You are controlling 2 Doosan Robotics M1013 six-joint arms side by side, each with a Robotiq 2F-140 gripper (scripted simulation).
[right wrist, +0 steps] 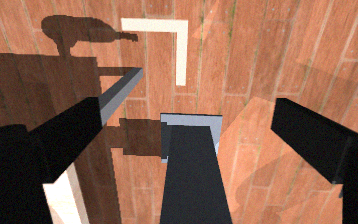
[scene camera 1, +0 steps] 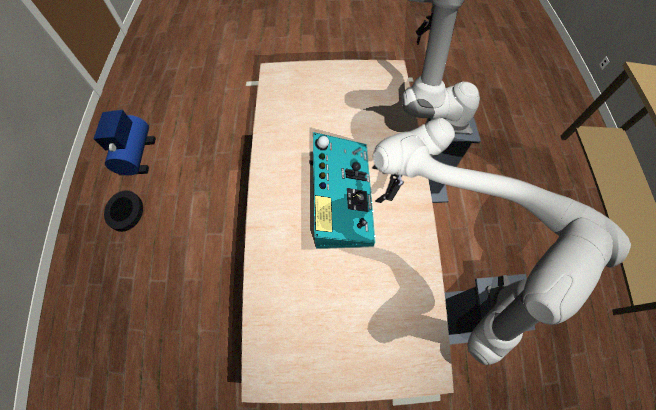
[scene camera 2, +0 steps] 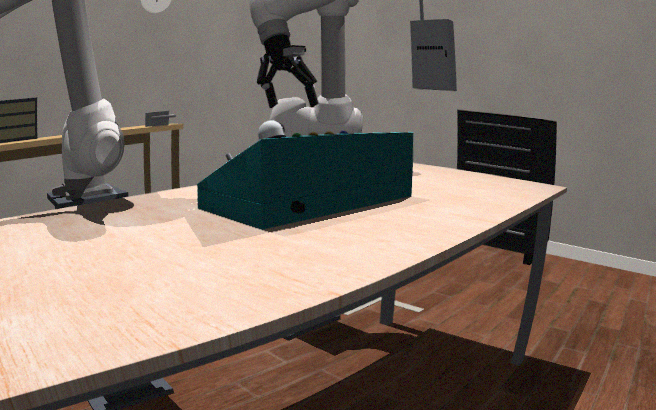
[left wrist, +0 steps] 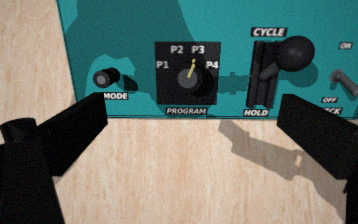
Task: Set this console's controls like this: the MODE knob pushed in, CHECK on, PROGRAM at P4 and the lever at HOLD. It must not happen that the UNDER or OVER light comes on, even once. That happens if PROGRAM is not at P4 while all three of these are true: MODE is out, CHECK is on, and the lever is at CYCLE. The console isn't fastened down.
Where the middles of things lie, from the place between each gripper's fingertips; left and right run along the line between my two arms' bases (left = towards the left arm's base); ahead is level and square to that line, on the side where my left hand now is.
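With the lever [left wrist: 295,53] to measure from, my left hand [scene camera 2: 295,105] is 60 mm short of it, 130 mm to the left of it and 120 mm above it. My right hand is now 890 mm to the right of the lever, 610 mm short of it and 60 mm below it. So the lever, going by its middle, is nearer to my left hand than to my right hand.
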